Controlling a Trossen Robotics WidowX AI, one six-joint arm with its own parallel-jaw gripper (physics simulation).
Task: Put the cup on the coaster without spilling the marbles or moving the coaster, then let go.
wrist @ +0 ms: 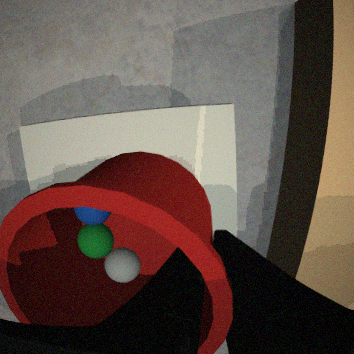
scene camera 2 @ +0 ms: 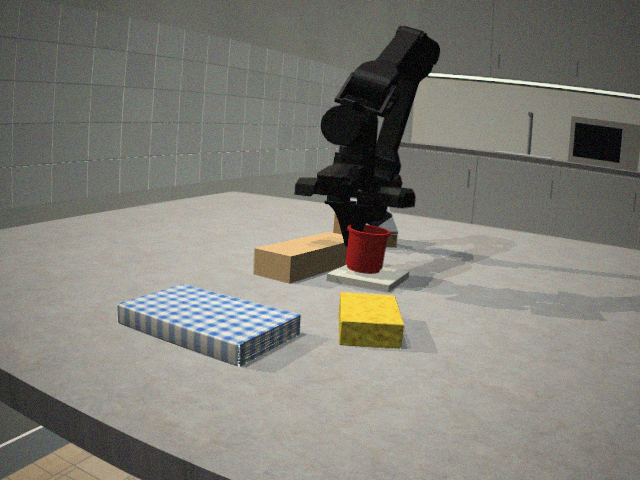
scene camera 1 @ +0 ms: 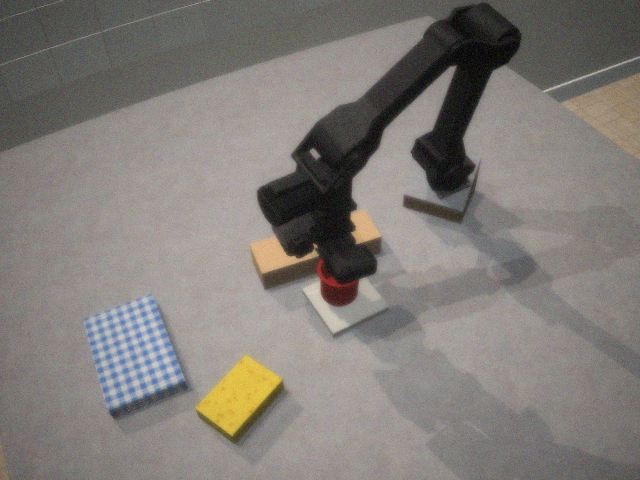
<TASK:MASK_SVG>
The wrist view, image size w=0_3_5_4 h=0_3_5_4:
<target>my gripper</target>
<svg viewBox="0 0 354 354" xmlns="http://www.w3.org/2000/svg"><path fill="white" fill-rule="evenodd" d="M203 276L179 247L176 247L138 292L97 324L90 326L40 325L0 318L0 354L197 354L204 294ZM214 230L213 248L221 257L232 290L232 321L225 337L229 354L354 354L353 309L344 307L304 285L226 229Z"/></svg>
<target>long wooden block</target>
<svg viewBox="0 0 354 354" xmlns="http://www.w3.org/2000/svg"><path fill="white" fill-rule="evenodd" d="M297 0L294 2L293 67L287 136L278 198L266 259L304 285L340 305L354 310L354 0Z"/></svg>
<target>red cup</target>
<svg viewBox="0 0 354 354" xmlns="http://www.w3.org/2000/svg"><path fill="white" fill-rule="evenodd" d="M3 217L0 224L0 290L8 307L19 322L62 326L90 326L97 324L138 292L176 247L179 247L201 272L204 279L197 354L213 354L225 340L232 321L232 290L221 257L213 248L210 204L203 187L195 176L177 161L161 154L144 151L120 153L104 160L75 181L54 183L27 195ZM73 207L86 206L111 211L109 217L102 223L107 225L112 231L114 238L112 249L120 246L128 247L138 255L140 270L134 279L128 282L112 280L104 269L106 255L100 258L91 258L81 252L77 244L77 234L85 223L77 218Z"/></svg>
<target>pale square coaster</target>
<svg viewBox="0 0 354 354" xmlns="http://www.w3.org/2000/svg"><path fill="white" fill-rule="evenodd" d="M233 103L196 104L116 111L19 126L30 193L54 183L75 181L104 160L120 153L134 151L157 153L177 161L190 171L203 187L210 204L212 237L216 229L226 229L237 237Z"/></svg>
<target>white marble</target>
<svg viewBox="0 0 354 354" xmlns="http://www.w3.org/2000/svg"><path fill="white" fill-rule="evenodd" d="M115 247L105 256L105 272L114 281L128 282L134 279L140 270L139 257L128 247Z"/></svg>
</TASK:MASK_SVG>
